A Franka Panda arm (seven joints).
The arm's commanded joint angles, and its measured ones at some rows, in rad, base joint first. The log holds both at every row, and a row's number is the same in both.
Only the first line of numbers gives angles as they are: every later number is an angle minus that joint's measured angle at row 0.
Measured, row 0:
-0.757, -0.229, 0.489, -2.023, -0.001, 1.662, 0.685
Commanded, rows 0 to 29:
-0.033, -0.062, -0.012, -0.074, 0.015, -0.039, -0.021
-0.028, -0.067, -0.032, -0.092, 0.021, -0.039, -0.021
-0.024, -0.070, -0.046, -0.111, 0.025, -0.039, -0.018
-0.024, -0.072, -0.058, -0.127, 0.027, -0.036, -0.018
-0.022, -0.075, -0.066, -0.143, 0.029, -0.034, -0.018
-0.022, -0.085, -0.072, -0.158, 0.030, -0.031, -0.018
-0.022, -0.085, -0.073, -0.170, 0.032, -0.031, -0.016
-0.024, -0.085, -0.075, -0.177, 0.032, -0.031, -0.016
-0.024, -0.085, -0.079, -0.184, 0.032, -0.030, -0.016
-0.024, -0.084, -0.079, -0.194, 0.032, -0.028, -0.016
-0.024, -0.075, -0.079, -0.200, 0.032, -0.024, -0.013
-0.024, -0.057, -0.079, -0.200, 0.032, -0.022, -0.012
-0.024, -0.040, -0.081, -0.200, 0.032, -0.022, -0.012
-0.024, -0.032, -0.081, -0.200, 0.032, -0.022, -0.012
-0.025, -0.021, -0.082, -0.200, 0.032, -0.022, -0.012
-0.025, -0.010, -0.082, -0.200, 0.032, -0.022, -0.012
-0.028, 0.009, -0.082, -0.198, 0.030, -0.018, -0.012
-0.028, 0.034, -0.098, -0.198, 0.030, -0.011, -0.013
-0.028, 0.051, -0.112, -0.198, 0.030, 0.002, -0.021
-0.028, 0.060, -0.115, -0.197, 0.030, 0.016, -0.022
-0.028, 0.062, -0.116, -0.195, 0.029, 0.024, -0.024
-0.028, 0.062, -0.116, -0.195, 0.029, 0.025, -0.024
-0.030, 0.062, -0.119, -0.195, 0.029, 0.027, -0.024
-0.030, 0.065, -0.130, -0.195, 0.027, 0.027, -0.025
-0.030, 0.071, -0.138, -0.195, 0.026, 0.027, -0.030
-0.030, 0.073, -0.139, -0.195, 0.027, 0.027, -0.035
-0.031, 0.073, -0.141, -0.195, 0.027, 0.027, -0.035
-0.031, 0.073, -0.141, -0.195, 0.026, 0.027, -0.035
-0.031, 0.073, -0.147, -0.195, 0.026, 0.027, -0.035
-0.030, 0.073, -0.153, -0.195, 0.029, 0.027, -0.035
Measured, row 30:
-0.023, 0.072, -0.143, -0.199, 0.013, 0.019, -0.009
